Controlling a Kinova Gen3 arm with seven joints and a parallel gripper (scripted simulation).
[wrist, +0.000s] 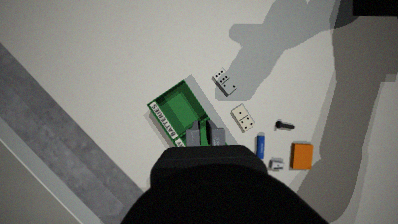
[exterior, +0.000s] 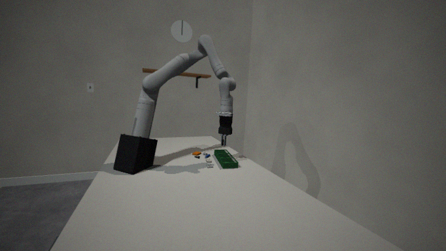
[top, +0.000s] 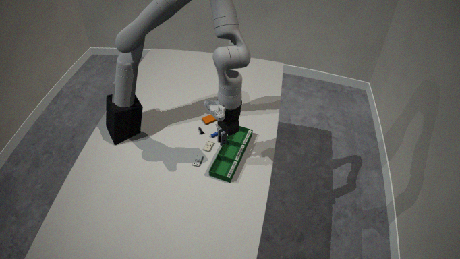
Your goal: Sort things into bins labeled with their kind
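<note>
The green three-part bin is 30 mm ahead of my hand, 30 mm to the left of it and 110 mm below it. Also, from my hand: black bolt: 110 mm behind, 130 mm to the left, 120 mm below; grey piece: 40 mm behind, 180 mm to the left, 120 mm below; blue battery: 40 mm behind, 130 mm to the left, 120 mm below.
</note>
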